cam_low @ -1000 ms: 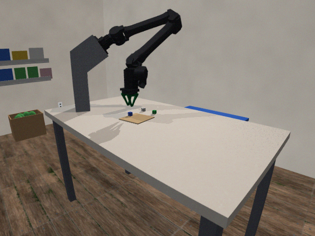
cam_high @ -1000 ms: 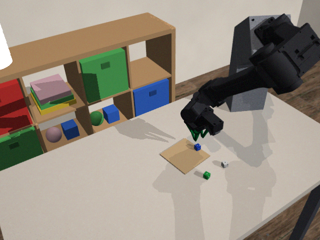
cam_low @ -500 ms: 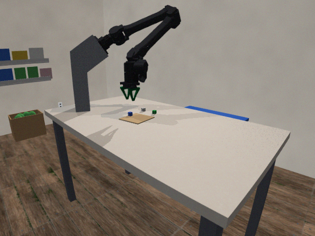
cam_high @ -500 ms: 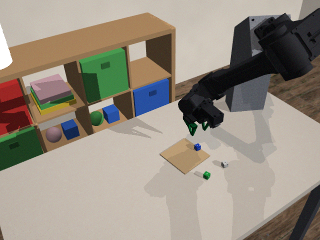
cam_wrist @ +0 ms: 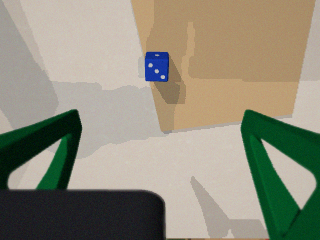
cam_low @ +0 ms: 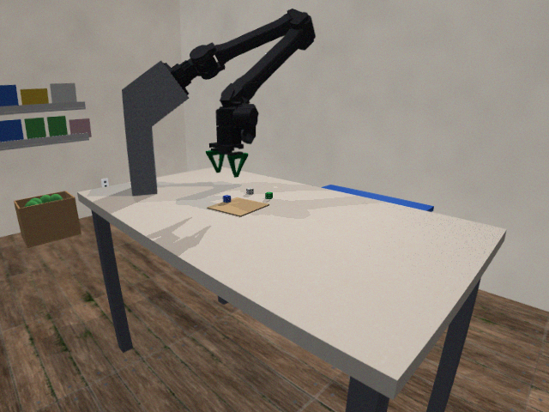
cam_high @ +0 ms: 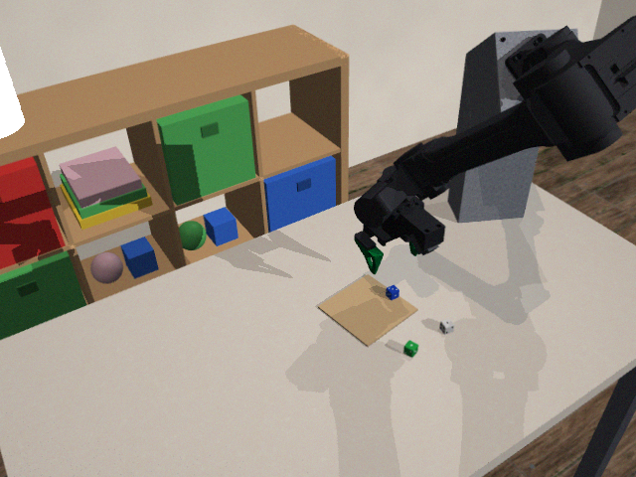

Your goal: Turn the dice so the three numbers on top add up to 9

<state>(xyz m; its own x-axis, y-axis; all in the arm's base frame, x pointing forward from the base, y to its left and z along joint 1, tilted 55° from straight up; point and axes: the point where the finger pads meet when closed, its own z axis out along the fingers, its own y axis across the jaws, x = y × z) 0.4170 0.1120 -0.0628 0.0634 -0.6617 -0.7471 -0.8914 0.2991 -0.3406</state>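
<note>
The blue die is 9 cm below my hand. The rest, counted from my hand: tan mat 10 cm below, 6 cm ahead; then green die 14 cm to the left, 9 cm below, 4 cm ahead; then white die 12 cm to the left, 9 cm below, 5 cm behind.
</note>
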